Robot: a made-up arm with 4 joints.
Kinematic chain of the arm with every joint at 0, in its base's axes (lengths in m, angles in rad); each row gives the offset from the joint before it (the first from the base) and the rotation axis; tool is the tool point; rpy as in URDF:
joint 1: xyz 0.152 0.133 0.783 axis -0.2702 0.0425 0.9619
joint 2: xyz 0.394 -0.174 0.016 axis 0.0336 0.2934 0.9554
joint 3: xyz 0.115 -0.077 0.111 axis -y
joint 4: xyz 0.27 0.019 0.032 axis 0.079 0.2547 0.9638
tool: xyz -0.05 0.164 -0.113 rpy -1.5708 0 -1.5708
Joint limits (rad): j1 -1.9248..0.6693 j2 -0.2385..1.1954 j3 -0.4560..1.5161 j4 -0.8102..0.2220
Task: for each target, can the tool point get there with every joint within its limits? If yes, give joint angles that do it. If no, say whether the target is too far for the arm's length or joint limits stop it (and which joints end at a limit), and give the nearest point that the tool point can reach.
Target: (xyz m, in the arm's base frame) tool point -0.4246 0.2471 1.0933
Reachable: no: joint limits stop it (at a limit: joint 1, joint 2, joint 3, joint 4) | nearest point -0.3169 -0.4637 1.0099 | short by 0.724 m
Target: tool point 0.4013 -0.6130 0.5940
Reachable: yes | joints -1.3248 0.1957 -0.2389 -0.7280
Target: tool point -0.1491 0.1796 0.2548
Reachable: no: joint limits stop it (at a limit: joint 1, joint 2, joint 3, joint 4) | nearest point 0.1473 -0.2414 0.6326 | short by 0.639 m
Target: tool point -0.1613 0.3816 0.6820
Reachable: no: joint limits stop it (at a limit: joint 1, joint 2, joint 3) | nearest point 0.3789 0.4594 0.6041 | short by 0.551 m
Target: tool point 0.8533 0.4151 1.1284
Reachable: yes | joints 0.3953 0.1381 1.0865 -0.6226
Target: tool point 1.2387 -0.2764 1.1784
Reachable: no: too far | nearest point 0.9763 -0.1763 1.0613 | short by 0.304 m
